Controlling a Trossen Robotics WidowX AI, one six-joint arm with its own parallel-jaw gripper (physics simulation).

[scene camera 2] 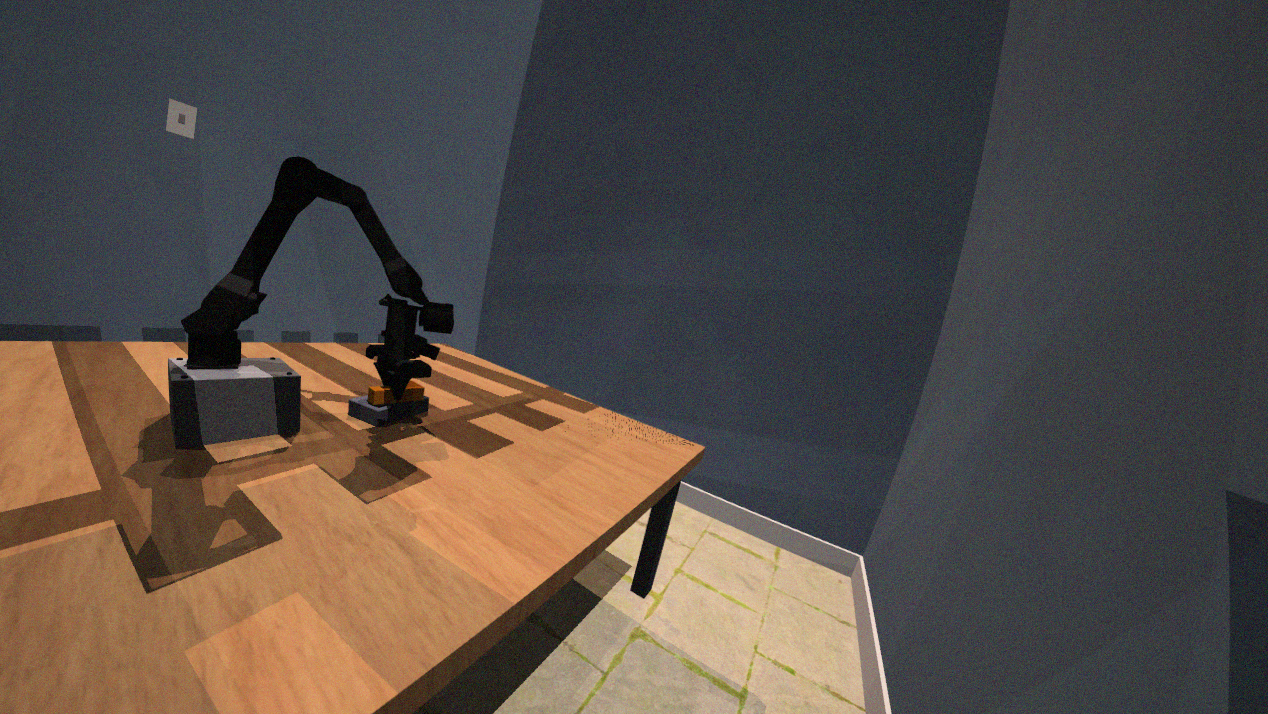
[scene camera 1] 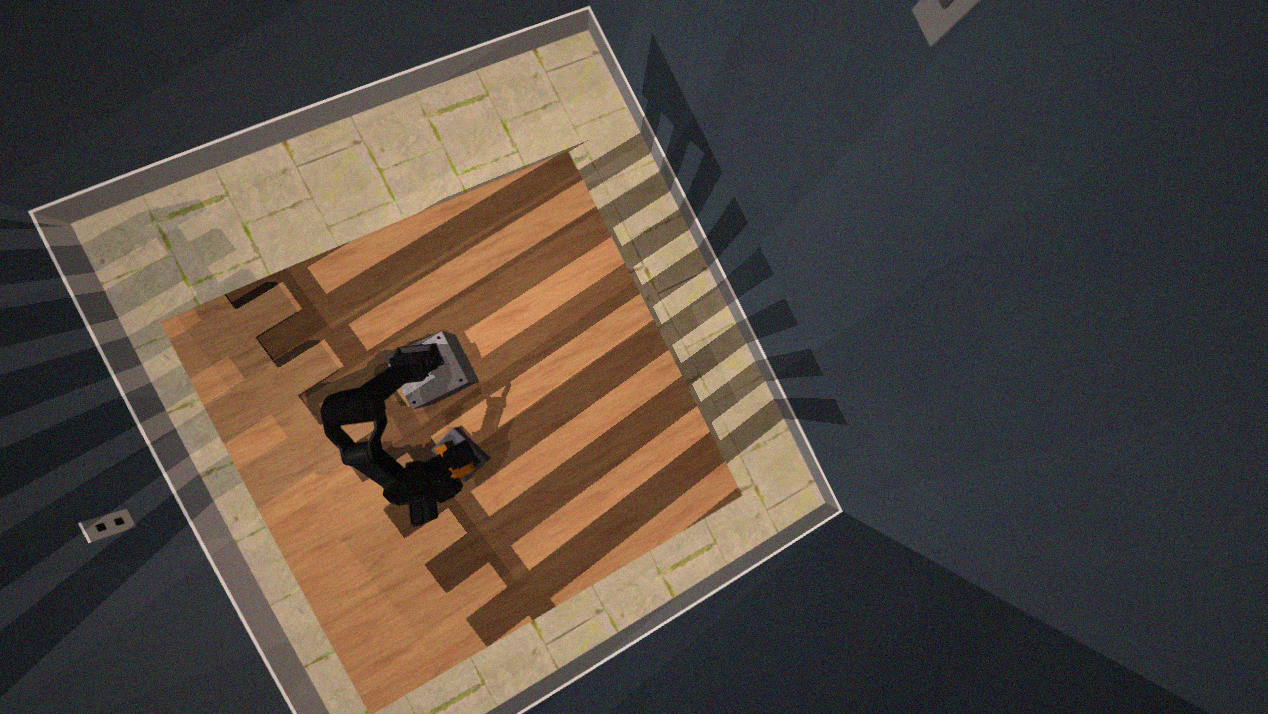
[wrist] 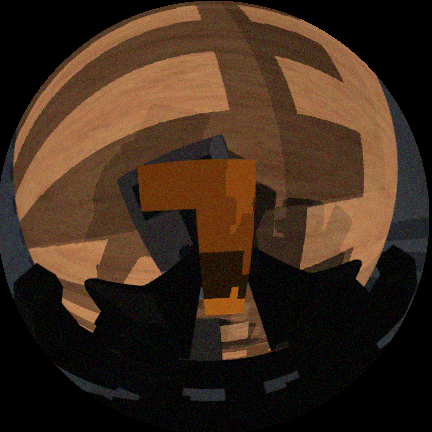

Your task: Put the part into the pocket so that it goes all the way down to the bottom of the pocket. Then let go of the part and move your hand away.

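Pixels of known places: gripper, fingertip midpoint: (scene camera 2: pixel 393 397) (scene camera 1: pixel 450 458) (wrist: pixel 221 249); arm's base, link origin: (scene camera 2: pixel 212 365) (scene camera 1: pixel 428 357).
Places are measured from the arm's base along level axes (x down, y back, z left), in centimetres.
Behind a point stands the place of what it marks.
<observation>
The orange L-shaped part (scene camera 1: pixel 458 472) @[x 3.8, y -33.1, z -7.3 cm] (scene camera 2: pixel 378 395) @[x 4.5, y -24.7, z -10.3 cm] (wrist: pixel 215 185) @[x 3.8, y -33.5, z -7.8 cm] is held between the fingers of my gripper (scene camera 2: pixel 397 392) @[x 6.1, y -28.6, z -8.6 cm] (wrist: pixel 221 249) @[x 6.1, y -28.6, z -8.6 cm], which points down. The dark grey pocket block (scene camera 1: pixel 453 433) @[x 6.9, y -22.2, z -5.3 cm] (scene camera 2: pixel 359 410) @[x 8.4, y -22.0, z -7.9 cm] (wrist: pixel 185 151) @[x 6.9, y -35.6, z -5.8 cm] stands on the table under the part. In scene camera 2 the part is at or just above the block's rim, with its side showing above it; whether they touch is unclear. In the wrist view the part is turned relative to the block's walls, and its long leg lies over the right side of the block. Part of the pocket floor shows at the left; the rest is hidden.
The arm's grey base box (scene camera 1: pixel 450 376) @[x 0.3, y -7.2, z 3.1 cm] (scene camera 2: pixel 235 408) @[x 4.7, y -2.3, z -10.0 cm] stands on the wooden table (scene camera 1: pixel 576 354) @[x 10.5, y -15.4, z 37.6 cm] (scene camera 2: pixel 532 496) @[x 10.5, y -34.3, z -49.7 cm] near the block. The table's edge and corner lie to the right in scene camera 2. Striped shadows cross the table top.
</observation>
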